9 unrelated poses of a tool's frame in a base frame.
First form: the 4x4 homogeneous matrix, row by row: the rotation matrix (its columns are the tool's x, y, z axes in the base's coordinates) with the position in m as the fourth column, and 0 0 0 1 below. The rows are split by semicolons.
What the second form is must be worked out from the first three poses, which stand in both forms.
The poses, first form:
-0.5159 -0.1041 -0.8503 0.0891; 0.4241 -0.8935 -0.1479 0.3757; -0.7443 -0.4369 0.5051 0.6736; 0 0 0 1
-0.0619 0.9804 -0.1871 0.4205; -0.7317 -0.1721 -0.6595 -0.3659; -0.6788 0.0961 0.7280 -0.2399; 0 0 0 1
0.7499 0.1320 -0.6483 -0.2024; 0.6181 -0.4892 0.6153 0.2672; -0.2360 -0.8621 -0.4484 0.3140; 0 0 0 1
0.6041 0.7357 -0.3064 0.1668; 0.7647 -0.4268 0.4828 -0.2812; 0.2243 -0.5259 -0.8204 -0.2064; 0 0 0 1
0.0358 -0.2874 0.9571 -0.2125; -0.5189 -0.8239 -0.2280 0.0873; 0.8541 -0.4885 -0.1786 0.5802; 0 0 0 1
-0.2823 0.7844 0.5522 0.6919; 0.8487 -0.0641 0.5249 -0.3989; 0.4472 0.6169 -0.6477 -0.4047; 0 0 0 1
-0.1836 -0.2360 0.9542 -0.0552; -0.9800 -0.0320 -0.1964 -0.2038; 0.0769 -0.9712 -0.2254 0.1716; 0 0 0 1
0.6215 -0.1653 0.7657 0.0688; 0.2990 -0.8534 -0.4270 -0.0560; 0.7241 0.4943 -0.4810 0.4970; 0 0 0 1
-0.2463 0.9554 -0.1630 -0.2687; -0.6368 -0.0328 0.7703 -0.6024; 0.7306 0.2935 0.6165 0.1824; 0 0 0 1
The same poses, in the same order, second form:
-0.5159 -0.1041 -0.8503 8.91; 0.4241 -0.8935 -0.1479 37.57; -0.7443 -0.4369 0.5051 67.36; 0 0 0 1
-0.0619 0.9804 -0.1871 42.05; -0.7317 -0.1721 -0.6595 -36.59; -0.6788 0.0961 0.7280 -23.99; 0 0 0 1
0.7499 0.1320 -0.6483 -20.24; 0.6181 -0.4892 0.6153 26.72; -0.2360 -0.8621 -0.4484 31.40; 0 0 0 1
0.6041 0.7357 -0.3064 16.68; 0.7647 -0.4268 0.4828 -28.12; 0.2243 -0.5259 -0.8204 -20.64; 0 0 0 1
0.0358 -0.2874 0.9571 -21.25; -0.5189 -0.8239 -0.2280 8.73; 0.8541 -0.4885 -0.1786 58.02; 0 0 0 1
-0.2823 0.7844 0.5522 69.19; 0.8487 -0.0641 0.5249 -39.89; 0.4472 0.6169 -0.6477 -40.47; 0 0 0 1
-0.1836 -0.2360 0.9542 -5.52; -0.9800 -0.0320 -0.1964 -20.38; 0.0769 -0.9712 -0.2254 17.16; 0 0 0 1
0.6215 -0.1653 0.7657 6.88; 0.2990 -0.8534 -0.4270 -5.60; 0.7241 0.4943 -0.4810 49.70; 0 0 0 1
-0.2463 0.9554 -0.1630 -26.87; -0.6368 -0.0328 0.7703 -60.24; 0.7306 0.2935 0.6165 18.24; 0 0 0 1

